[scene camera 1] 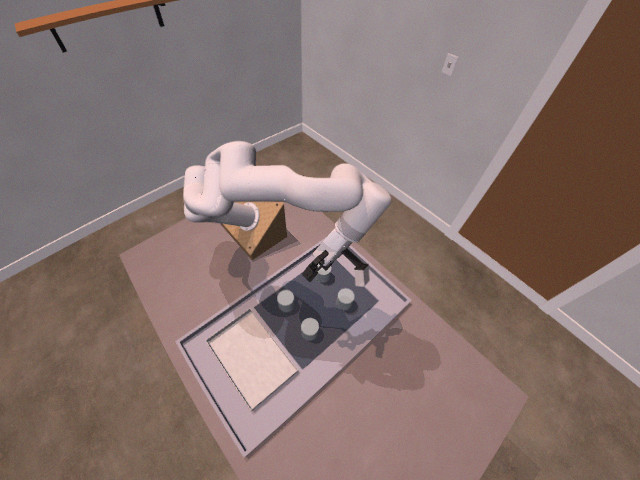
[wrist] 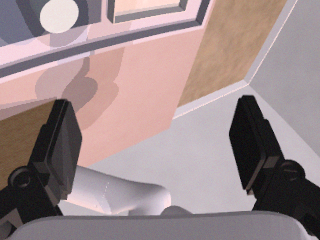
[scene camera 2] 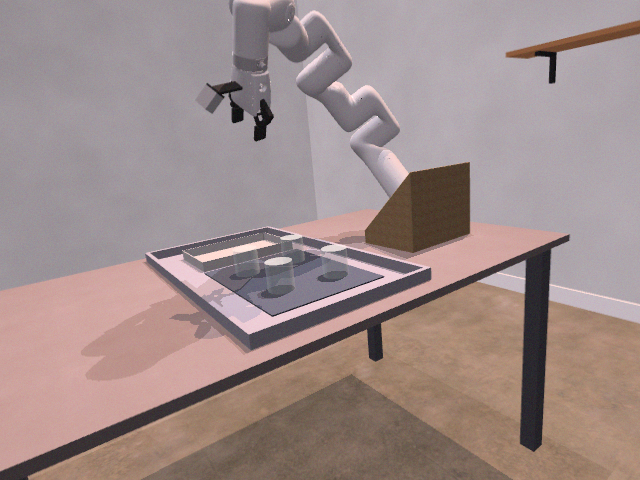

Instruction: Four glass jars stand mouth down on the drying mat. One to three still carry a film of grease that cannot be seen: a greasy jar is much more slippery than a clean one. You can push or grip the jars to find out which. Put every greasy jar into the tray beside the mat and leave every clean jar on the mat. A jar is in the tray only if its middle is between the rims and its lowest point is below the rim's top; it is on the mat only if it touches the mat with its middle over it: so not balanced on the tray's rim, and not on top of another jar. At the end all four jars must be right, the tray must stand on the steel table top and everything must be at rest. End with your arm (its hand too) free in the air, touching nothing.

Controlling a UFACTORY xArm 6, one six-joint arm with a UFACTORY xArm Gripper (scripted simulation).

Observation:
I see my gripper (scene camera 2: 248,130), a pale tray (scene camera 1: 256,365), a jar (scene camera 2: 279,271), a jar (scene camera 2: 334,257), a jar (scene camera 2: 246,261) and a dark drying mat (scene camera 1: 317,300).
My gripper also shows in scene camera 1 (scene camera 1: 314,272) and in the wrist view (wrist: 155,116). The dark drying mat shows as well in scene camera 2 (scene camera 2: 310,285).

